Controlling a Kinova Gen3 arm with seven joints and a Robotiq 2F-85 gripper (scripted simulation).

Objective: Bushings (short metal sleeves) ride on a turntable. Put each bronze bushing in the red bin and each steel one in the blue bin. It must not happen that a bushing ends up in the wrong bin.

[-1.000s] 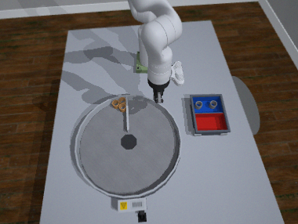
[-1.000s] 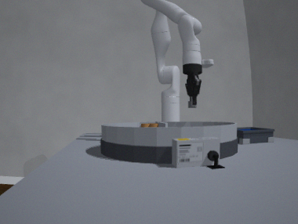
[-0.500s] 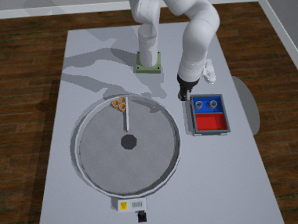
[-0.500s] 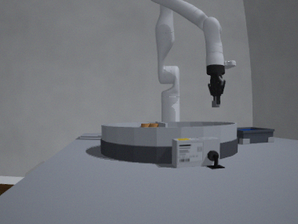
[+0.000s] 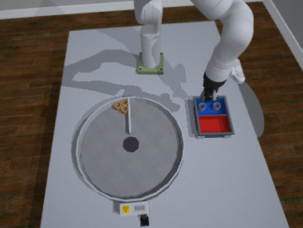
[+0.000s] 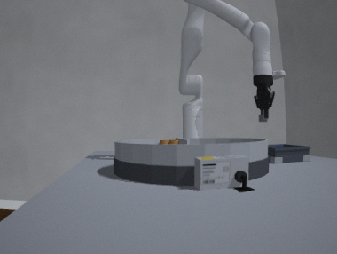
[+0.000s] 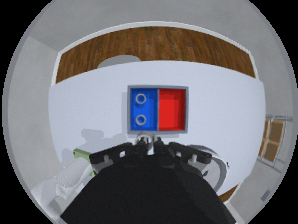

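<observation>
Right now the bin is 14 cm below my hand, 6 cm to the left of it and 2 cm ahead of it. From my hand the other things lie so: round grey turntable: 29 cm to the right, 17 cm ahead, 11 cm below.
</observation>
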